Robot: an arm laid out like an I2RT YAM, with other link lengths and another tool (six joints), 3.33 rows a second.
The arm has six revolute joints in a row. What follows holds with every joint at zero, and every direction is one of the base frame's.
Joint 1 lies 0.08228 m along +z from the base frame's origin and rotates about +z.
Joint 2 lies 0.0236 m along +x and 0.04 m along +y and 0.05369 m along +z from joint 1 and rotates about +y.
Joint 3 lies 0.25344 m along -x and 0.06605 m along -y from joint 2 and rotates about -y.
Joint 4 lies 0.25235 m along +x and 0.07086 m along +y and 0.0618 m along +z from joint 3 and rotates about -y.
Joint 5 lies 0.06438 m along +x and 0.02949 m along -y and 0.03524 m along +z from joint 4 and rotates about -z.
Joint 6 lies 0.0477 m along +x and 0.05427 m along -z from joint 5 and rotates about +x.
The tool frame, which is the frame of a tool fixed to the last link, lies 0.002 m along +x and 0.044 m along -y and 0.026 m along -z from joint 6; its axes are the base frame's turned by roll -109.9, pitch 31.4 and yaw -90 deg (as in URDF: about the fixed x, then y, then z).
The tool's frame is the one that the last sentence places.
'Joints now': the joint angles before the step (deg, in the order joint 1, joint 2, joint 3, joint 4, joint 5, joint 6). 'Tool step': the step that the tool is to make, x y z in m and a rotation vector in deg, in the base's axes. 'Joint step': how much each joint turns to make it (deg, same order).
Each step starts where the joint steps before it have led.
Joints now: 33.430 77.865 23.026 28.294 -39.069 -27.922
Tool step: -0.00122 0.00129 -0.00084 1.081 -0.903 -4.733
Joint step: 1.771 0.700 -1.092 5.398 5.748 3.803
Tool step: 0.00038 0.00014 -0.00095 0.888 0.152 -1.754
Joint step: 0.350 0.569 -0.306 2.252 1.640 1.836
